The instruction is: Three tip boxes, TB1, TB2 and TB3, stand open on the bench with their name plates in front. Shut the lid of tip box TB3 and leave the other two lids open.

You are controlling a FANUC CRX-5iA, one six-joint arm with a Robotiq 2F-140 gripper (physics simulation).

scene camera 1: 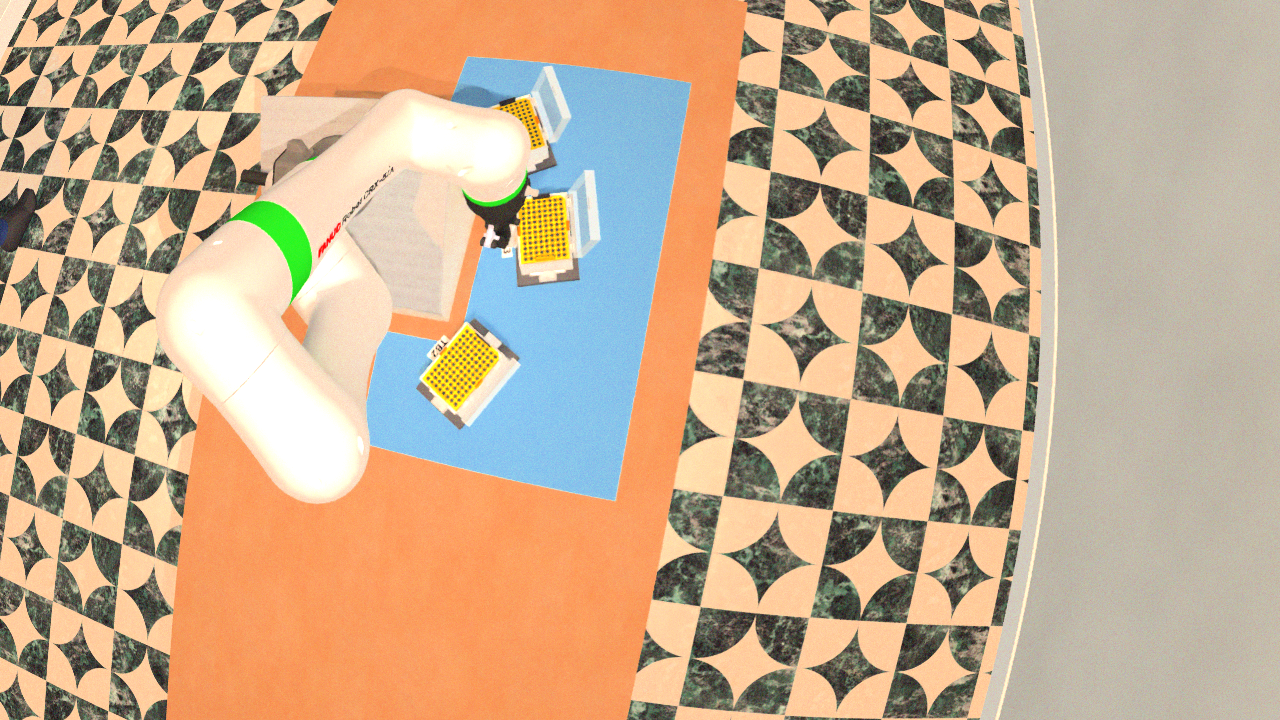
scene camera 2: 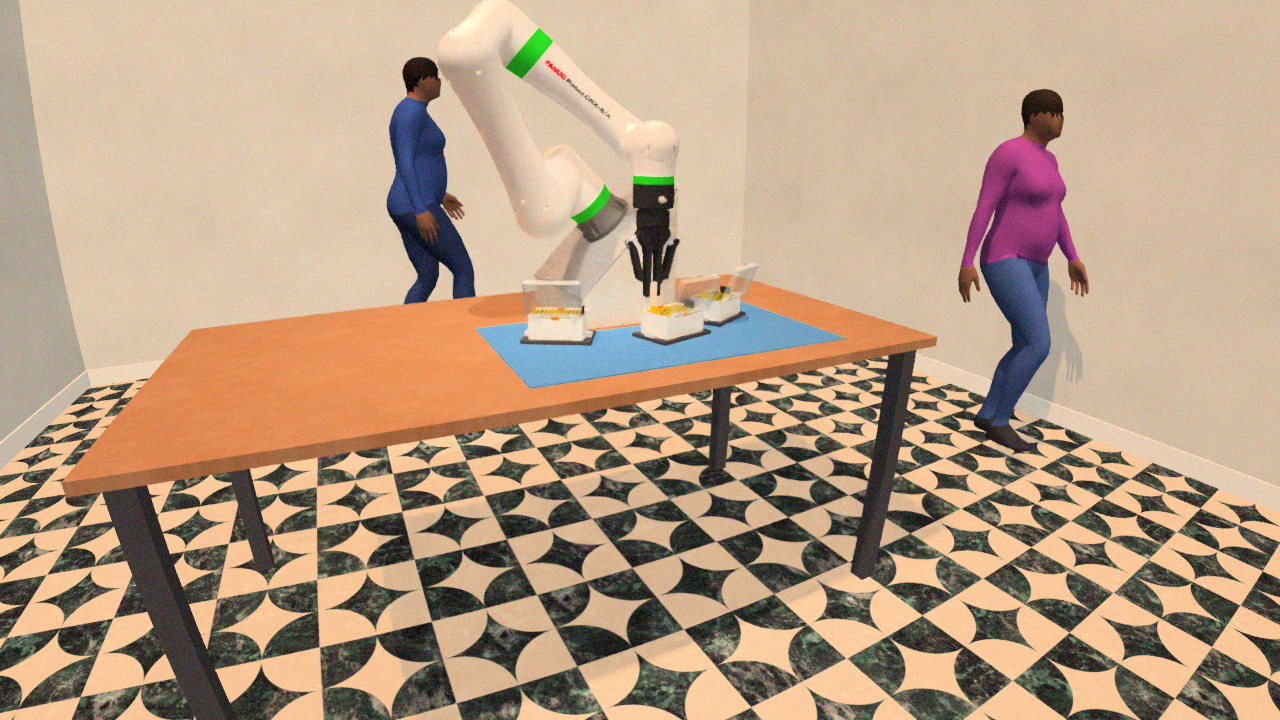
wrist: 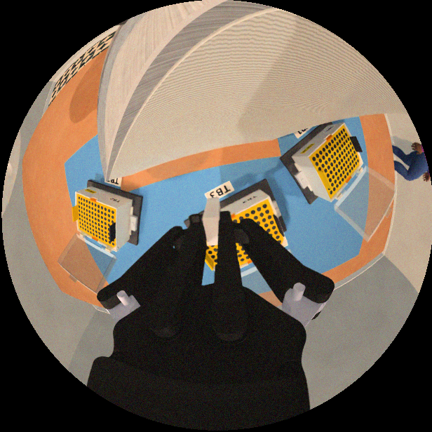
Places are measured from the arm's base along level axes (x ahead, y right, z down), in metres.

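Pixels of known places: gripper, fingertip midpoint: [scene camera 1: 508,241]; arm's base, origin of the base link: [scene camera 2: 607,221].
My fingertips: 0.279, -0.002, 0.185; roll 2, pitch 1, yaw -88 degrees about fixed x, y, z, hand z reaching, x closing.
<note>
For each thing: its top centre in the pictures, then the offset to it from my fingertips, as dx, dy, dz. Level surfaces: height alone.
- Tip box TB3, middle of its top: [scene camera 1: 535,227] [scene camera 2: 669,306] +0.040, -0.027, -0.017
- Tip box TB2, middle of its top: [scene camera 1: 454,361] [scene camera 2: 559,308] -0.028, +0.216, -0.017
- Tip box TB1, middle of its top: [scene camera 1: 508,127] [scene camera 2: 711,292] -0.065, -0.204, -0.017
- blue mat, its level: dz +0.049
- orange bench, its level: dz +0.052
Tip box TB3 [scene camera 1: 544,234] [scene camera 2: 673,324] [wrist: 262,217] stands in the middle of the three, with yellow tips. Its clear lid [scene camera 1: 586,214] stands open on the side away from its name plate [wrist: 219,190]. Tip box TB2 [scene camera 1: 459,367] [scene camera 2: 556,325] [wrist: 95,220] has its lid [scene camera 2: 552,295] [wrist: 87,265] open. Tip box TB1 [scene camera 1: 523,123] [scene camera 2: 718,307] [wrist: 336,160] has its lid [scene camera 1: 553,102] [wrist: 367,202] open. My gripper [scene camera 1: 494,240] [scene camera 2: 653,291] [wrist: 214,207] is shut and empty, at TB3's name-plate side, low near the box's top. Its fingers hide part of TB3 in the wrist view.
The boxes stand on a blue mat [scene camera 1: 572,385] [scene camera 2: 572,365] on the orange bench [scene camera 1: 402,582] [scene camera 2: 313,385]. The robot's pale base block [scene camera 1: 416,259] is behind the gripper. One person in blue [scene camera 2: 418,161] and one in magenta [scene camera 2: 1024,197] are beyond the bench.
</note>
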